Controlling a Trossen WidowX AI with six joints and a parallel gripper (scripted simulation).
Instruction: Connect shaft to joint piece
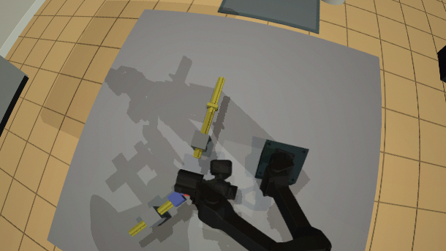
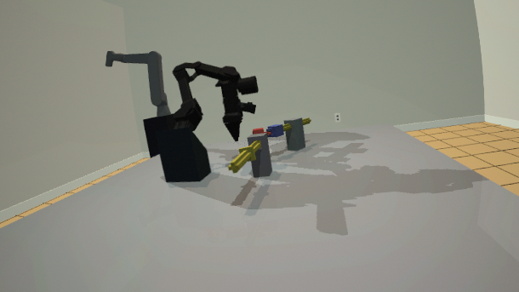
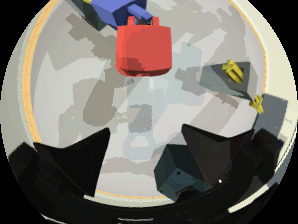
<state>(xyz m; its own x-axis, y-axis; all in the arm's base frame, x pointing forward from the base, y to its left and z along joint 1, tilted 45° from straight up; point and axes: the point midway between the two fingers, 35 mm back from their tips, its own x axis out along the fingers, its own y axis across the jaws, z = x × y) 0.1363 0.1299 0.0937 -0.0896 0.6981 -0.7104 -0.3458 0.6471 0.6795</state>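
My gripper tip is now 8 cm short of the red joint piece, 3 cm to the right of it and 1 cm below it.
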